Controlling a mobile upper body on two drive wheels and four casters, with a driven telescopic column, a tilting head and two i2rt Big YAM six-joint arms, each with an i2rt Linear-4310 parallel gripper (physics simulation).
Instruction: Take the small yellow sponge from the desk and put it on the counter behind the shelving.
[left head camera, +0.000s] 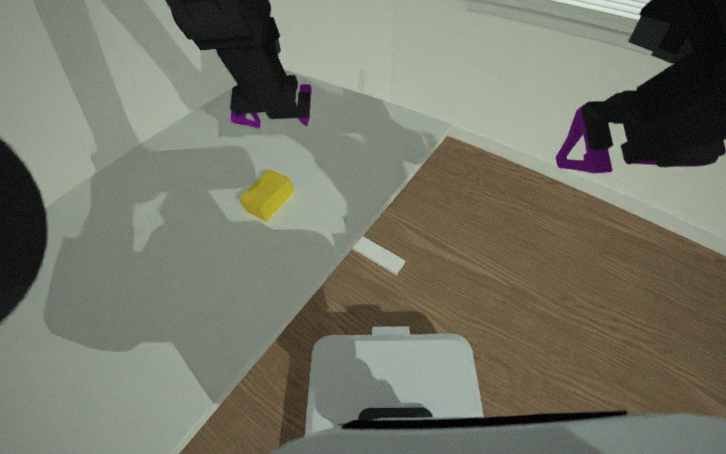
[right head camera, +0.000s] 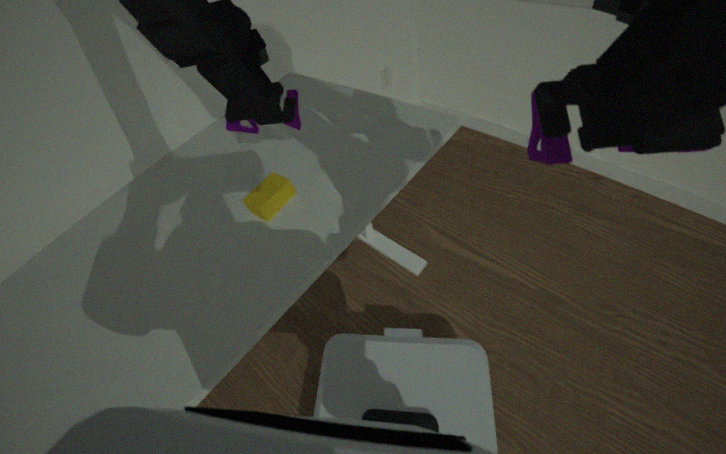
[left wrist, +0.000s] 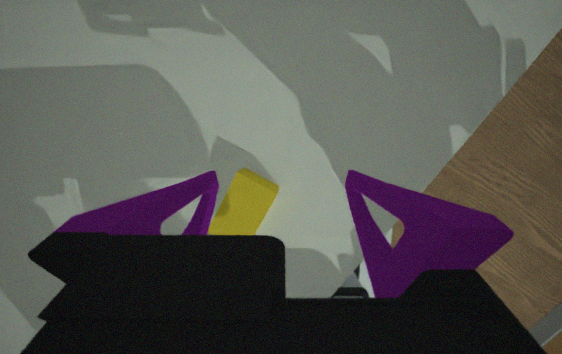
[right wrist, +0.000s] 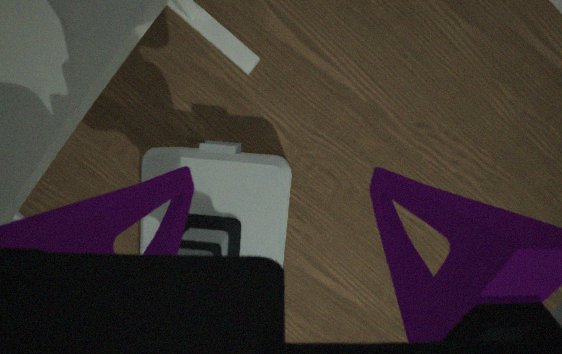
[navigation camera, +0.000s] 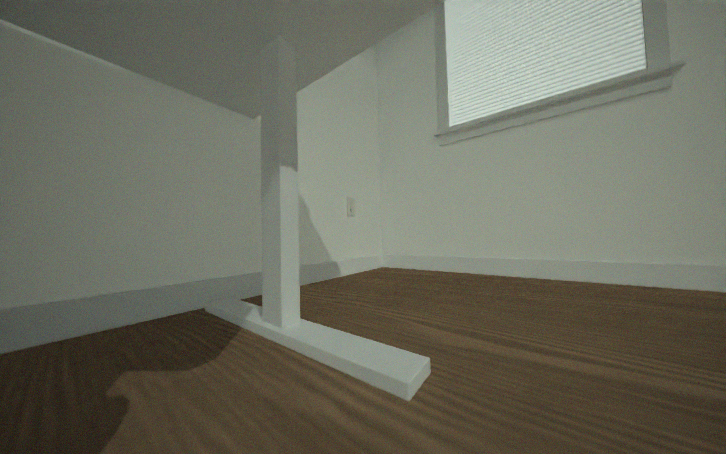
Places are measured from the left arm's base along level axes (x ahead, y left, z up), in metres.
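Pixels of known places: left gripper, between the fingertips: (left head camera: 283, 124) (right head camera: 278, 128) (left wrist: 281, 177); right gripper, between the fingertips: (left head camera: 592, 160) (right head camera: 574, 149) (right wrist: 281, 177).
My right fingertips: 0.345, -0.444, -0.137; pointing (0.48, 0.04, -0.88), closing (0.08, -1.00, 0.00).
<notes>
Ahead of a thing's pixels: the offset from my right fingertips to its middle, as dx, dy, dz. "spot": to the spot under its first point. Level surfaces: height alone.
The small yellow sponge {+0.157, +0.507, -0.224} (left head camera: 267, 195) (right head camera: 269, 197) (left wrist: 244, 204) lies on the white desk {dz -0.247} (left head camera: 123, 396) (right head camera: 133, 369) (left wrist: 270, 100). My left gripper (left head camera: 278, 122) (right head camera: 273, 128) (left wrist: 281, 177) is open and empty, above the desk and beyond the sponge in the head views. In the left wrist view the sponge shows near the left-hand fingertip, its lower part hidden by the gripper body. My right gripper (right wrist: 281, 177) is open and empty, over the brown floor; it also shows at the right of the left head view (left head camera: 615, 165). The counter and the shelving do not show.
My white wheeled base (left head camera: 428, 369) (right head camera: 439, 369) (right wrist: 240, 190) stands on the wooden floor beside the desk's edge. The desk's white foot (left head camera: 380, 255) (right head camera: 398, 251) (right wrist: 225, 42) (navigation camera: 342, 353) sticks out onto the floor, below its leg {spot: +0.498, +0.412, -0.713} (navigation camera: 281, 224). Walls meet in a corner behind, with a window {spot: +1.088, -0.631, +0.089} (navigation camera: 540, 58).
</notes>
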